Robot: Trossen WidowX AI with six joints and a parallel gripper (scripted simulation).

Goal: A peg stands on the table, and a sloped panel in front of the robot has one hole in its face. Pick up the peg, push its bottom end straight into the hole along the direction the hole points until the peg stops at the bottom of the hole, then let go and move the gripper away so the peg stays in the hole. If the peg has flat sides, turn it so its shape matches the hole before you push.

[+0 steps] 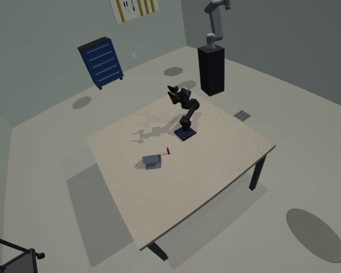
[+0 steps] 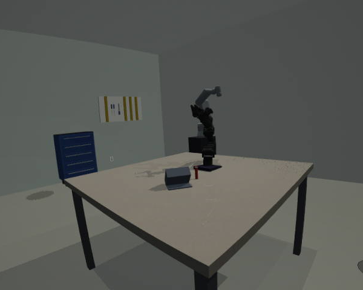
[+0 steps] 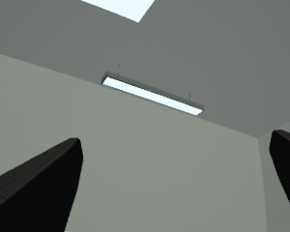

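My gripper tip is now 410 mm above the red square peg, 210 mm to the right of it and 170 mm short of it. From my gripper tip the other things lie so: grey sloped panel: 420 mm below, 320 mm ahead, 230 mm to the left.
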